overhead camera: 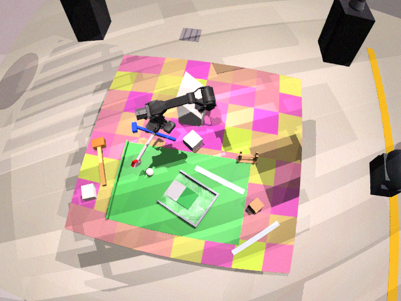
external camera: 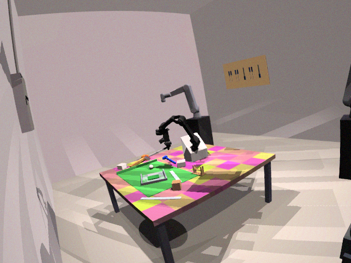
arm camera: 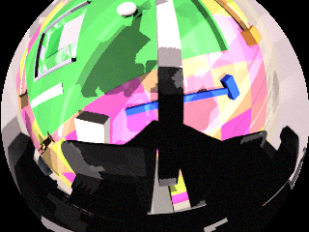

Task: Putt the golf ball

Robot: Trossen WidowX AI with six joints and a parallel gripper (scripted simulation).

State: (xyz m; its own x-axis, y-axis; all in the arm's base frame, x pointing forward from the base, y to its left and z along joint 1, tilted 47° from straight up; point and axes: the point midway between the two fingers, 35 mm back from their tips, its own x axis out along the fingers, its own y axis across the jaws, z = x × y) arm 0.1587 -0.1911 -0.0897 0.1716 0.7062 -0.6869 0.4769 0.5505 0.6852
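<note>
The blue putter is 4 cm behind my gripper tip, 8 cm to the right of it and 13 cm below it. The rest, counted from my gripper tip: wooden stand: 9 cm ahead, 49 cm to the left, 10 cm below; then red putter: 10 cm ahead, 5 cm to the right; then white golf ball: 21 cm ahead, 5 cm to the right, 12 cm below.
</note>
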